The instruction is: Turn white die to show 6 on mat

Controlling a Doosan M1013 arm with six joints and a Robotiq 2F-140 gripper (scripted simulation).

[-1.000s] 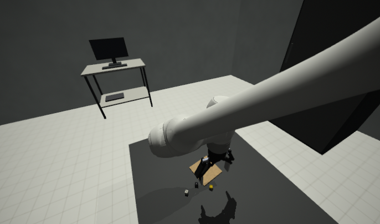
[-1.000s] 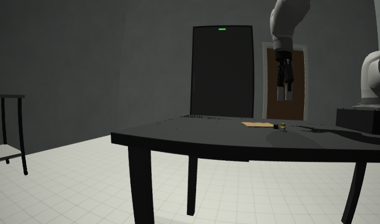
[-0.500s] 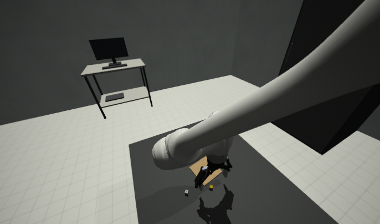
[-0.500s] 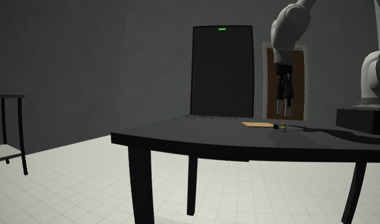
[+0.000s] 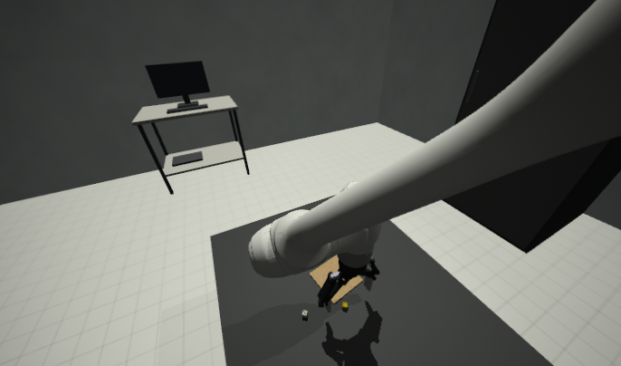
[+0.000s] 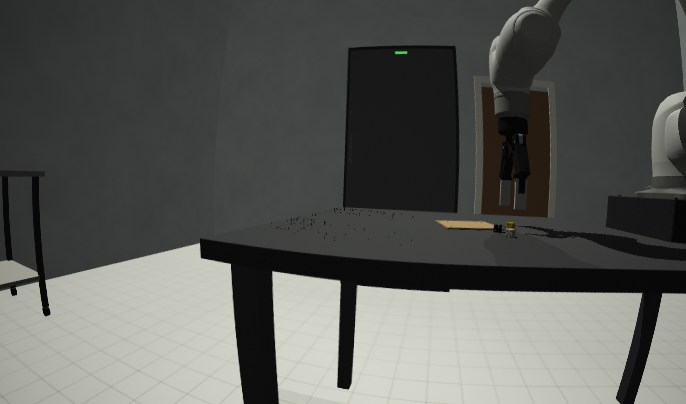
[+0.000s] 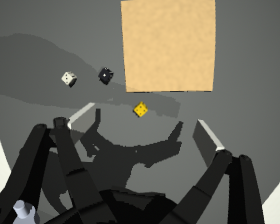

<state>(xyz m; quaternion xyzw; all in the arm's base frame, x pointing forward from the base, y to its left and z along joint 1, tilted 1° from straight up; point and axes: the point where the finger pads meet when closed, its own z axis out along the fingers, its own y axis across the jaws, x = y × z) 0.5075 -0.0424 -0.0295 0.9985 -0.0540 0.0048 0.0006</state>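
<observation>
Right now the yellow die is 50 mm below my hand and 10 mm to the left of it. Round my hand: tan mat 100 mm ahead, 60 mm below, 30 mm to the right; white die 130 mm to the left, 50 mm below, 50 mm ahead; black die 70 mm to the left, 60 mm ahead, 50 mm below.
</observation>
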